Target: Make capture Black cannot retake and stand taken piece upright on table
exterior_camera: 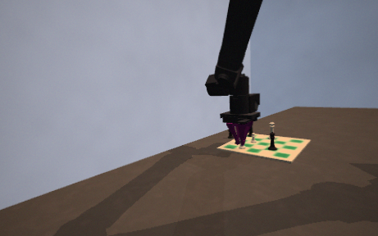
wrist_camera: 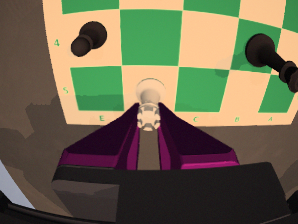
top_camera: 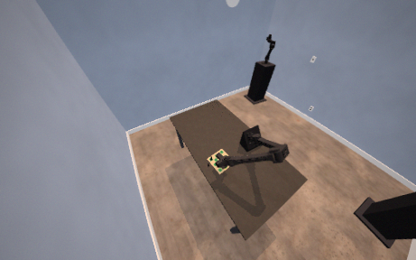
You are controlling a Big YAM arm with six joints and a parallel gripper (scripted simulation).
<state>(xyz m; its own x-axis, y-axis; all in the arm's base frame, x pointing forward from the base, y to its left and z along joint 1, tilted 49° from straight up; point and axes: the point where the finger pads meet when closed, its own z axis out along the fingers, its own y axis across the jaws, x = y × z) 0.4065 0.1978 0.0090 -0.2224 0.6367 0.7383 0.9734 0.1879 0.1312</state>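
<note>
Now: hand 90 mm to the left of the white pawn, 20 mm short of it and 10 mm above it. From my hand the other things lie so: tall white piece (160 mm to the right, 10 mm behind, 10 mm above); then chessboard (90 mm to the right, 20 mm below, 20 mm behind); then tall black piece (150 mm to the right, 70 mm ahead, 10 mm above).
</note>
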